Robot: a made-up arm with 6 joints. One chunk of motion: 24 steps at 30 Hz.
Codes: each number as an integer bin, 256 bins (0 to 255) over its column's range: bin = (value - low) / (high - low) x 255, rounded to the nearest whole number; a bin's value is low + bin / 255 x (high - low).
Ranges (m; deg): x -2.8..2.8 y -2.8..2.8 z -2.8..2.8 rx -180..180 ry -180..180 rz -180..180
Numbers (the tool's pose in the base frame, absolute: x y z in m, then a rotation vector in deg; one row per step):
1: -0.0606 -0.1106 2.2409 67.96 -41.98 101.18
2: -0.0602 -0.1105 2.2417 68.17 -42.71 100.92
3: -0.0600 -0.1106 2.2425 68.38 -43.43 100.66
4: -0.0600 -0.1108 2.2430 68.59 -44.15 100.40
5: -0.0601 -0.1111 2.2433 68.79 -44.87 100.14
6: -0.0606 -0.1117 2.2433 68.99 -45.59 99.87
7: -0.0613 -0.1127 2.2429 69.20 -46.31 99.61
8: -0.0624 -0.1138 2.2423 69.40 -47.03 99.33
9: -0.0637 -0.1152 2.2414 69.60 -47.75 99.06
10: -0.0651 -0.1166 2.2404 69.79 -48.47 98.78
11: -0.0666 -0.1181 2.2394 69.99 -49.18 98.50
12: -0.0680 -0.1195 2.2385 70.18 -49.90 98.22
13: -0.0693 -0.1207 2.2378 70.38 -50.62 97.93
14: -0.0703 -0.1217 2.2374 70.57 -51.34 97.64
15: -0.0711 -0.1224 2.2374 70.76 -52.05 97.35
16: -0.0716 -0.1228 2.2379 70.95 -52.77 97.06
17: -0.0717 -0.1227 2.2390 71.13 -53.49 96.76
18: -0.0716 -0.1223 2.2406 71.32 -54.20 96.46
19: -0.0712 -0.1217 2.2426 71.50 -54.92 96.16
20: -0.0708 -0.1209 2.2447 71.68 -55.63 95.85
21: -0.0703 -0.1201 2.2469 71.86 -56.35 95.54
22: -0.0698 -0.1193 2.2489 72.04 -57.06 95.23
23: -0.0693 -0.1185 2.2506 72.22 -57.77 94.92
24: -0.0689 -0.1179 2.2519 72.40 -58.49 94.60
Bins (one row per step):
1: 125 122 230 176 98 199
2: 125 122 230 176 97 199
3: 125 122 230 176 97 199
4: 125 122 230 176 96 199
5: 125 122 230 176 96 198
6: 125 122 230 176 95 198
7: 125 122 230 177 95 198
8: 125 122 230 177 94 198
9: 125 122 230 177 94 198
10: 125 122 230 177 93 197
11: 124 122 229 177 93 197
12: 124 122 229 177 92 197
13: 124 122 229 177 92 197
14: 124 122 229 177 91 197
15: 124 122 229 178 91 196
16: 124 122 229 178 90 196
17: 124 122 229 178 90 196
18: 124 122 230 178 89 196
19: 124 122 230 178 89 196
20: 124 122 230 178 88 195
21: 124 122 230 178 88 195
22: 124 122 230 179 87 195
23: 124 122 230 179 87 195
24: 124 122 230 179 86 195

